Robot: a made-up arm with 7 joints. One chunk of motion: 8 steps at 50 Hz.
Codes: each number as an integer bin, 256 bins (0 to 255) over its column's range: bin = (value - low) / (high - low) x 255, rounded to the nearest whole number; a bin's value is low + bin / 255 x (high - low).
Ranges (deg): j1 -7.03..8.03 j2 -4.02..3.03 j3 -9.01..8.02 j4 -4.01..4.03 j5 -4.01..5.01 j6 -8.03..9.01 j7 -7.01..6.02
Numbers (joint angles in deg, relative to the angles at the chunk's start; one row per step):
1: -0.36 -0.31 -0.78 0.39 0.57 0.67 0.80
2: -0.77 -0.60 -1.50 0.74 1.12 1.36 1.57
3: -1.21 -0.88 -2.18 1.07 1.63 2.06 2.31
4: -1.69 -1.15 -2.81 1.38 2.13 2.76 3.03
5: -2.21 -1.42 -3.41 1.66 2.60 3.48 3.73
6: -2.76 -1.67 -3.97 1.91 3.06 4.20 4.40
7: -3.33 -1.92 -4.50 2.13 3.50 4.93 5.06
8: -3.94 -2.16 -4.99 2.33 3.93 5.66 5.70
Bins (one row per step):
1: 113 134 123 140 129 130 153
2: 106 124 112 151 145 141 168
3: 99 114 102 161 159 151 182
4: 90 104 93 171 174 161 196
5: 82 94 84 180 187 172 210
6: 72 85 75 188 200 183 223
7: 63 76 68 195 212 194 236
8: 52 67 60 201 224 205 249

